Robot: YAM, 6 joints.
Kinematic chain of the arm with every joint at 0, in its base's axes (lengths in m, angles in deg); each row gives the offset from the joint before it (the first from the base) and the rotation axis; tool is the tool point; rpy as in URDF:
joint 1: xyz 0 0 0.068 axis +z
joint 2: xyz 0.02 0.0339 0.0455 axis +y
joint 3: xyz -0.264 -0.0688 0 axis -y
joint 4: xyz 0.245 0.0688 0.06 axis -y
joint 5: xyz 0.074 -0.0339 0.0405 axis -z
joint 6: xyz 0.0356 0 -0.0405 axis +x
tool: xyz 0 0 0 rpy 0 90 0
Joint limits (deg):
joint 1: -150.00..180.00
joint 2: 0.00..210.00
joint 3: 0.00..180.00
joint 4: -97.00..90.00
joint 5: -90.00..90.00
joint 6: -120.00..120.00
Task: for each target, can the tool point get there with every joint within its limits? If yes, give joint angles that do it. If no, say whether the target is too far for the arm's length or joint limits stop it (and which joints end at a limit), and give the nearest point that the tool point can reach.
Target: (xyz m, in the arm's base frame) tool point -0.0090 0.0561 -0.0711
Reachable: yes | joints 130.54 180.44 41.64 -56.00 56.26 -47.80
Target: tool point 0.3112 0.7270 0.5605
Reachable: no: too far | nearest point 0.2209 0.5161 0.4275 | short by 0.265 m
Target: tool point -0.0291 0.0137 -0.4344
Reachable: no: joint limits stop it (at a limit: joint 2) | nearest point -0.0738 0.0347 -0.3395 | short by 0.107 m
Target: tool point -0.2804 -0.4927 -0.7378
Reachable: no: too far | nearest point -0.1954 -0.3433 -0.3494 | short by 0.425 m
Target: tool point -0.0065 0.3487 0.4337
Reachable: yes | joints 90.14 105.60 130.31 -81.21 -9.13 50.05
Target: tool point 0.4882 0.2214 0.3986
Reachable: yes | joints 21.47 135.20 131.52 38.24 -50.28 63.48
